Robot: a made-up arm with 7 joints. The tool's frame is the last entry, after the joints. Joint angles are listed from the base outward. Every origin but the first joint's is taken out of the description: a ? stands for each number. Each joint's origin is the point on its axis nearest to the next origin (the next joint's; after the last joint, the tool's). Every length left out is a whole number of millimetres.
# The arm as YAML. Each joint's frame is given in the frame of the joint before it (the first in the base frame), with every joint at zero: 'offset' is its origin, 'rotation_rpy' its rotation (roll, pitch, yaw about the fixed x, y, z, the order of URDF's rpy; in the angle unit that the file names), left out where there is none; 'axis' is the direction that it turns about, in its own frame. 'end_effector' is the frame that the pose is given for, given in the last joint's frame.
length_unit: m
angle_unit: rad
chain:
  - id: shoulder
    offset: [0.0, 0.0, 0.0]
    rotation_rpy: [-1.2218, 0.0, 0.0]
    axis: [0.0, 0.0, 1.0]
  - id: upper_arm
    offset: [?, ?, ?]
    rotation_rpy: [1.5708, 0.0, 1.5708]
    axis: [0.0, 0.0, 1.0]
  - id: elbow
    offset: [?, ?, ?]
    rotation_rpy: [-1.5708, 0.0, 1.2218]
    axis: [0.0, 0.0, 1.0]
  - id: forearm
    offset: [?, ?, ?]
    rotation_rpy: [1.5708, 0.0, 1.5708]
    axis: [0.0, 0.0, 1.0]
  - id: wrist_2
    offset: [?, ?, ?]
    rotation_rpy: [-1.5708, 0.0, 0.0]
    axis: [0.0, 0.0, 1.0]
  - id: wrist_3
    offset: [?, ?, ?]
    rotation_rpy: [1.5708, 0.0, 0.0]
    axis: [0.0, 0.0, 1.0]
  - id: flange
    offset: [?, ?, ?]
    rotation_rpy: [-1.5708, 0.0, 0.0]
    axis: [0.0, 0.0, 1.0]
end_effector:
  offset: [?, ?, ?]
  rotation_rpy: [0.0, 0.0, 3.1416]
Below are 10 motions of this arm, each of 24 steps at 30 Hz.
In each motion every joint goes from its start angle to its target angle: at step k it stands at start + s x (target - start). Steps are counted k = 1, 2, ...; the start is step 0. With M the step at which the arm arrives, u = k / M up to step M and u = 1 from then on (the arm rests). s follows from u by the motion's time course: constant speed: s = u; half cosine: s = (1 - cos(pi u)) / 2; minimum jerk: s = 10 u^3 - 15 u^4 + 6 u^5.
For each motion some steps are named. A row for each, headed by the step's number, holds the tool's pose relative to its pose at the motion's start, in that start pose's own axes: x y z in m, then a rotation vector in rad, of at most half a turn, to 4 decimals.
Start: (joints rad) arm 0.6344 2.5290 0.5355 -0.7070 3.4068 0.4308 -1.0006
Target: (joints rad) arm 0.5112 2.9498 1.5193 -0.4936 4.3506 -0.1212 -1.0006
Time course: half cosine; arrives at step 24
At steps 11, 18, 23, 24:
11: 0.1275 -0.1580 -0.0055 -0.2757 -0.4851 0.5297
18: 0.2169 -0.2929 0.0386 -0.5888 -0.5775 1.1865
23: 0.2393 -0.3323 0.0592 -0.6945 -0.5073 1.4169
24: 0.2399 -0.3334 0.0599 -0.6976 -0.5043 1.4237

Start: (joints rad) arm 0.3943 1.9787 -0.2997 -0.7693 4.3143 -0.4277 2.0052
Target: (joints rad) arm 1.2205 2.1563 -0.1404 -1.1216 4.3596 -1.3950 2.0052
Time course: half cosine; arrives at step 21
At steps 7, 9, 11, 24:
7: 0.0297 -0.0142 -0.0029 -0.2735 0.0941 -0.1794
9: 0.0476 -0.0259 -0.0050 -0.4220 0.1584 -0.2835
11: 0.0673 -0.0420 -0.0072 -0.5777 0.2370 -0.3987
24: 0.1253 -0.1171 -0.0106 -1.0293 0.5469 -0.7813

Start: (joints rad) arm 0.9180 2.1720 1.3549 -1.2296 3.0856 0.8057 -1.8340
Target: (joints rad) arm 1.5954 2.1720 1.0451 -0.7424 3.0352 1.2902 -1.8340
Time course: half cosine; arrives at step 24
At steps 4, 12, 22, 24:
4: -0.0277 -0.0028 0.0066 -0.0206 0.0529 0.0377
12: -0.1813 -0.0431 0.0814 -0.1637 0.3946 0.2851
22: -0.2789 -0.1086 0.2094 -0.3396 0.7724 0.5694
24: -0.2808 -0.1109 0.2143 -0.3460 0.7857 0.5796

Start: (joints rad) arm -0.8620 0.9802 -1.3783 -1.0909 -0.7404 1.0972 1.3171
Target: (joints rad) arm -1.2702 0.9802 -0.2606 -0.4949 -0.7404 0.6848 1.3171
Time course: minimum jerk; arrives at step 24
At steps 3, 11, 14, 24:
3: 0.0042 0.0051 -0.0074 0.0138 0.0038 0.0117
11: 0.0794 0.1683 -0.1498 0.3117 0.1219 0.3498
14: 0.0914 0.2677 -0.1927 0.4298 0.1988 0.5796
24: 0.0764 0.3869 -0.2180 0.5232 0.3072 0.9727

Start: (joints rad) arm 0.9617 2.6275 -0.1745 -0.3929 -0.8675 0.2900 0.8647
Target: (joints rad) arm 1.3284 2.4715 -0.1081 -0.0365 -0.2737 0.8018 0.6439
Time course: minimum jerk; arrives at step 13
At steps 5, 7, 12, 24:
5: 0.0170 -0.0308 0.0054 0.0314 0.1625 0.0313
7: 0.0288 -0.0601 0.0140 0.0521 0.3389 0.0401
12: 0.0373 -0.1012 0.0321 0.0703 0.6328 0.0180
24: 0.0373 -0.1016 0.0323 0.0704 0.6357 0.0176

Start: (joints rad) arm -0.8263 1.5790 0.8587 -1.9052 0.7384 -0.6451 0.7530
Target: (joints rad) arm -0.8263 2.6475 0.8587 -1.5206 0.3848 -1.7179 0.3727
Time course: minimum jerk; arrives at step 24
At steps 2, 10, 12, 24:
2: 0.0003 0.0005 -0.0019 -0.0079 -0.0012 -0.0047
10: 0.0139 0.0149 -0.1376 -0.5614 -0.1132 -0.2632
12: 0.0167 0.0064 -0.2022 -0.8209 -0.1830 -0.3403
24: 0.0072 -0.0905 -0.4051 -1.6771 -0.4770 -0.3753

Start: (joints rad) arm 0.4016 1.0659 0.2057 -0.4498 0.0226 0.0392 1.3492
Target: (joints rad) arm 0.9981 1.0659 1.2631 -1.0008 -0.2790 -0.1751 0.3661
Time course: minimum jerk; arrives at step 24
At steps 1, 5, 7, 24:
1: 0.0001 0.0001 0.0000 -0.0002 -0.0003 -0.0005
5: 0.0092 0.0100 0.0033 -0.0146 -0.0295 -0.0469
7: 0.0239 0.0241 0.0086 -0.0298 -0.0761 -0.1139
24: 0.2558 0.1625 0.1524 0.2143 -0.7432 -0.9902

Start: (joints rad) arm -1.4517 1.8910 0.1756 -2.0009 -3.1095 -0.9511 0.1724
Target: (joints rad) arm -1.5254 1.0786 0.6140 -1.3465 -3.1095 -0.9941 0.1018
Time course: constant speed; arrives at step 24
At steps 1, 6, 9, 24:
1: 0.0089 0.0002 -0.0060 -0.0077 -0.0332 0.0374
6: 0.0601 0.0095 -0.0315 -0.0295 -0.2094 0.2239
9: 0.0948 0.0230 -0.0424 -0.0287 -0.3221 0.3345
24: 0.2602 0.1970 -0.0284 0.1429 -0.9370 0.8554

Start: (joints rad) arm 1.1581 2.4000 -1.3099 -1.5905 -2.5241 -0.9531 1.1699
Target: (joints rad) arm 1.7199 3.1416 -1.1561 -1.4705 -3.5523 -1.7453 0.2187
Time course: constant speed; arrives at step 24
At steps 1, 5, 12, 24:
1: -0.0026 -0.0160 0.0007 -0.0837 0.0217 -0.0695
5: -0.0182 -0.0774 0.0115 -0.4295 0.0864 -0.3416
12: -0.0647 -0.1682 0.0600 -1.0766 0.1269 -0.7623
24: -0.1829 -0.2384 0.2131 -2.3043 0.0628 -1.0718

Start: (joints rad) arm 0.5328 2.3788 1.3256 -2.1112 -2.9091 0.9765 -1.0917
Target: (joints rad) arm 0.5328 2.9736 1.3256 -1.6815 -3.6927 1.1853 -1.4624
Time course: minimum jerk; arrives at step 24
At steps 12, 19, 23, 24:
12: 0.0585 0.0706 -0.0583 -0.0087 0.4471 -0.3898
19: 0.0985 0.1240 -0.1321 -0.0850 0.8470 -0.7128
23: 0.1033 0.1310 -0.1445 -0.1009 0.9062 -0.7582
24: 0.1034 0.1311 -0.1446 -0.1010 0.9068 -0.7587

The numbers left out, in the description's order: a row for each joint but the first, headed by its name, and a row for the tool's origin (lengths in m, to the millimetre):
upper_arm: 0.0 0.0 0.0
elbow: 0.354 -0.129 0.0
forearm: 0.0 -0.042 0.0
wrist_2: 0.039 -0.321 0.0
wrist_3: 0.0 0.0 0.0
flange: 0.0 0.0 0.0
tool: 0.0 0.0 0.0

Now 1 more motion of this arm.
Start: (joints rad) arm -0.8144 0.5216 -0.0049 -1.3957 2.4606 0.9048 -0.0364
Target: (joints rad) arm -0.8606 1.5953 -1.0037 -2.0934 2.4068 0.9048 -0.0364
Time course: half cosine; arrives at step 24
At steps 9, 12, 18, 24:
9: -0.0222 -0.0586 -0.0159 0.3419 0.3227 -0.1442
12: -0.0477 -0.0758 -0.0051 0.5614 0.4946 -0.1653
18: -0.1055 -0.1032 0.0604 0.9511 0.7217 -0.0649
24: -0.1341 -0.1222 0.0986 1.0943 0.7709 0.0249

